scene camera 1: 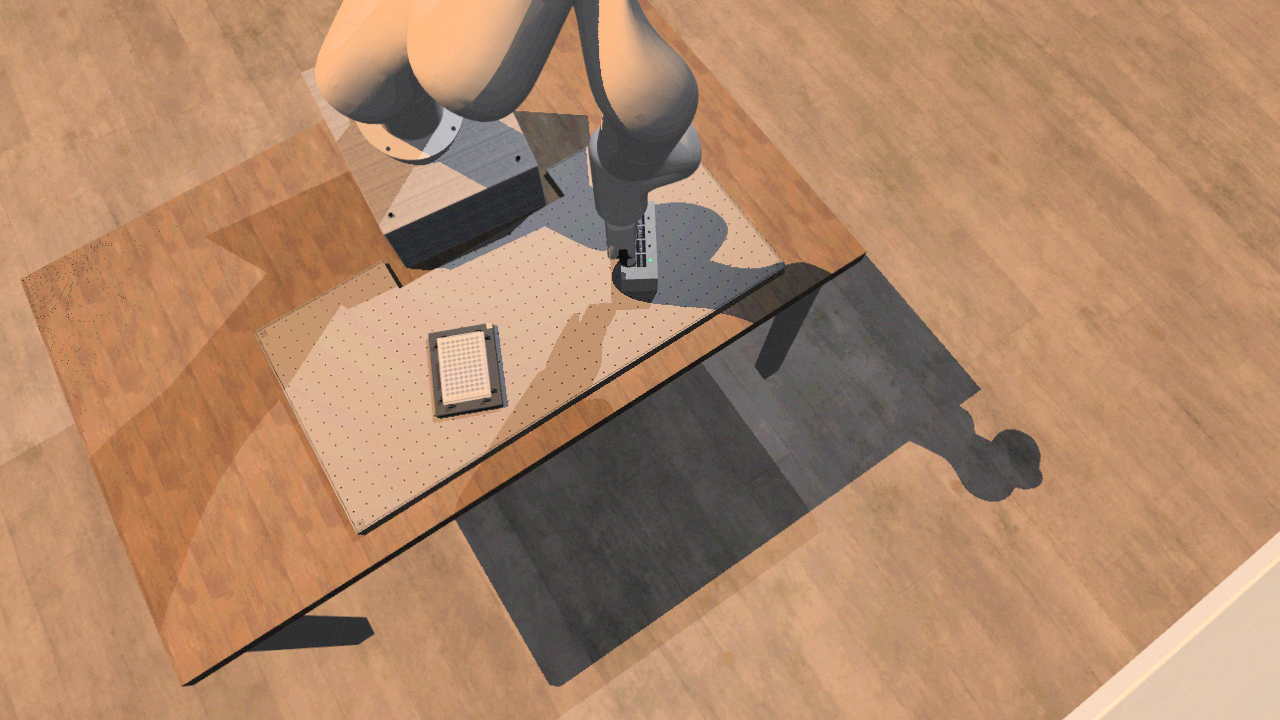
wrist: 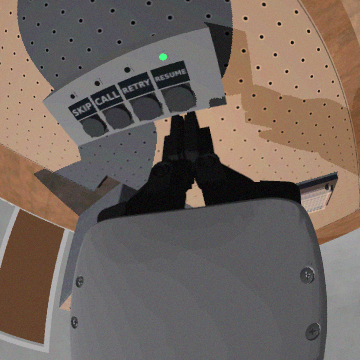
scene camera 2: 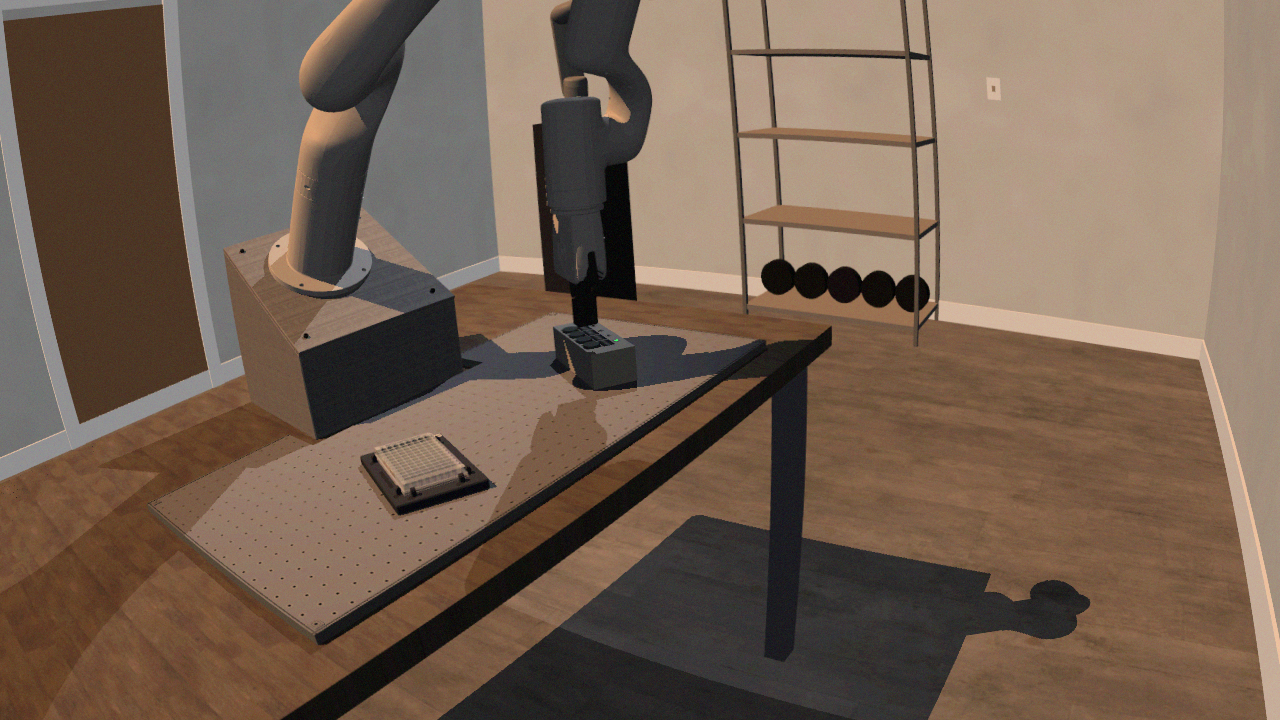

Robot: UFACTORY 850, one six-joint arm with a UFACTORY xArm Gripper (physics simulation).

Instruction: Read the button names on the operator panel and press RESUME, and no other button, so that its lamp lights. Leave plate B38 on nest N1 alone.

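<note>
The grey operator panel [scene camera 1: 640,277] [scene camera 2: 612,368] [wrist: 201,47] stands at the right part of the pegboard. In the wrist view its labels read SKIP, CALL, RETRY and RESUME. The lamp [wrist: 163,57] above RESUME is lit green; the other three lamps are dark. The round RESUME button [wrist: 179,98] is in plain view. My gripper [scene camera 1: 625,259] [scene camera 2: 586,323] [wrist: 188,128] is shut and empty, its tips beside the RESUME button in the wrist view and apart from it. Plate B38 [scene camera 1: 464,367] [scene camera 2: 420,461] [wrist: 317,199] sits on the dark nest N1 [scene camera 1: 468,412] [scene camera 2: 402,506].
The pegboard [scene camera 1: 340,429] [scene camera 2: 268,555] lies on the wooden table [scene camera 1: 134,501]. The arm's base block [scene camera 1: 465,219] [scene camera 2: 380,358] stands behind it. A shelf rack [scene camera 2: 916,268] with dark round items stands by the far wall.
</note>
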